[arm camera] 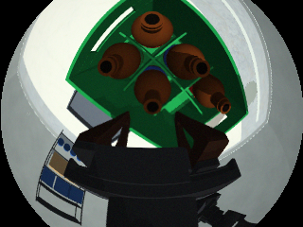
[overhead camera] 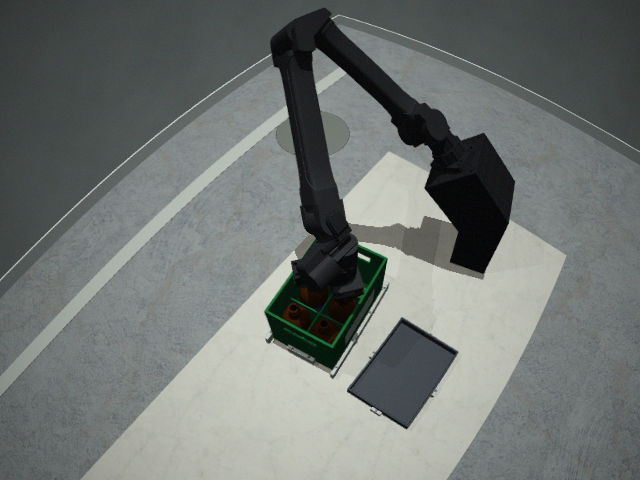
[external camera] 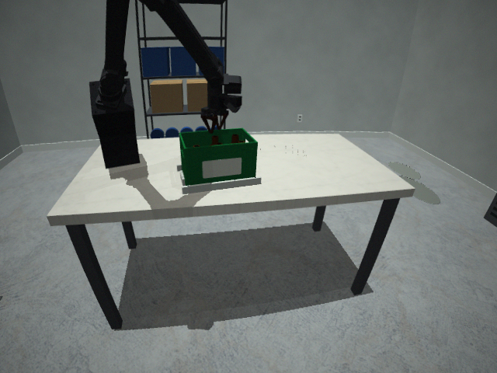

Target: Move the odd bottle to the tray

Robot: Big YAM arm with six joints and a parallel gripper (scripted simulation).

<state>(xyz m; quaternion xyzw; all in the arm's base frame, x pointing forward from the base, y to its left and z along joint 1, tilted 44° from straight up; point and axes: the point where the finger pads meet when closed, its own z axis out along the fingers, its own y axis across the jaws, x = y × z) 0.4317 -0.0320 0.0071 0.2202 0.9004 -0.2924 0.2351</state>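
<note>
The crate is 11 cm below my hand and 4 cm to the right of it. Also, from my hand: tray 22 cm to the left, 18 cm below, 1 cm ahead.
</note>
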